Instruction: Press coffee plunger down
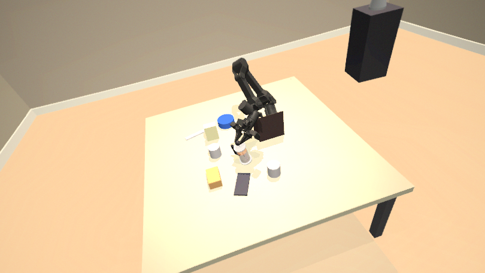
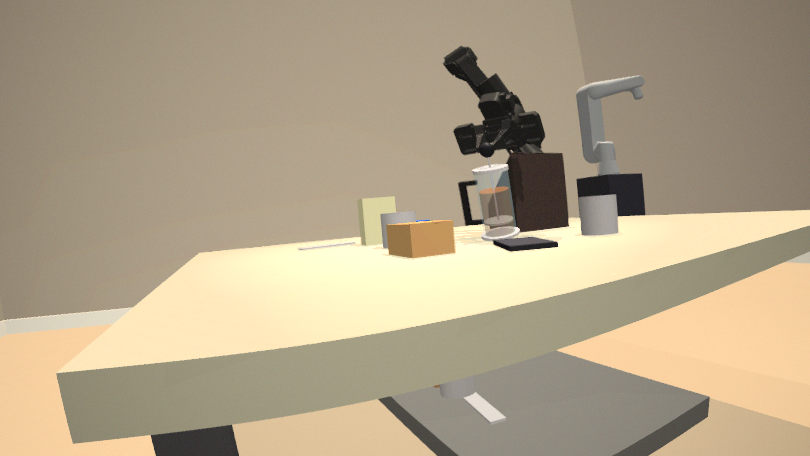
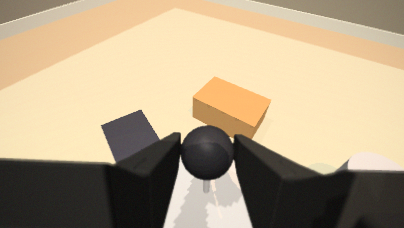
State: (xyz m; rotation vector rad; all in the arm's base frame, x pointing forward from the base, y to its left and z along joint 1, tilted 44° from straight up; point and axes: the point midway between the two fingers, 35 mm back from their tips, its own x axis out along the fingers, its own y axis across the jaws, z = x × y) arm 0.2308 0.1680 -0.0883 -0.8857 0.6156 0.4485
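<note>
Right now the glass coffee press is 1 cm behind my gripper tip, 3 cm to the right of it and 8 cm below it. From my gripper tip the other things lie so: dark flat slab 2 cm ahead, 14 cm to the left, 17 cm below; pale green box 14 cm ahead, 32 cm to the right, 12 cm below; orange box 17 cm ahead, 6 cm to the left, 15 cm below.
</note>
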